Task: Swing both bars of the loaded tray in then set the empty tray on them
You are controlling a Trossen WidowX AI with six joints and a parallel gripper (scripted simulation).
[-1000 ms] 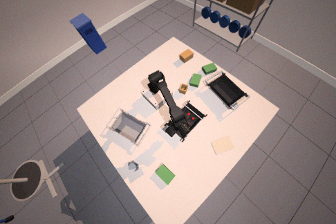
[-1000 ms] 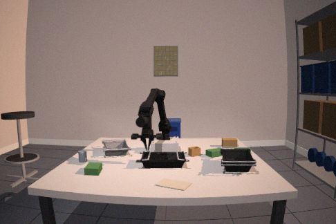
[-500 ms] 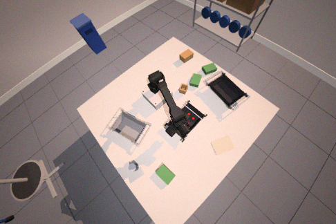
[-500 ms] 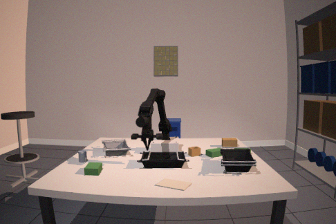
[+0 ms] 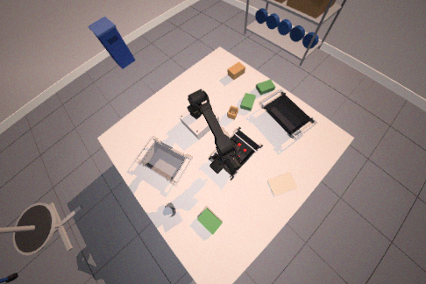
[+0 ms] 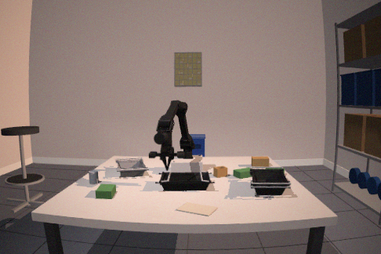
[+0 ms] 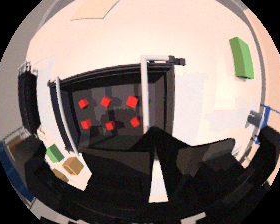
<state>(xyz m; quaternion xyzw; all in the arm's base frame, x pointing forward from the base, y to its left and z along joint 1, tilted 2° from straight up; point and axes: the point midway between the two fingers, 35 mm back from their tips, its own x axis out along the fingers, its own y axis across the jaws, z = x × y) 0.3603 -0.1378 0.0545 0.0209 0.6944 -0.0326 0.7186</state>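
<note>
The grey wire-handled tray lies 32 cm behind my gripper tip, 24 cm to the right of it and 5 cm below it. Also, from my gripper tip: beige pad (34 cm ahead, 12 cm to the left, 9 cm below).
</note>
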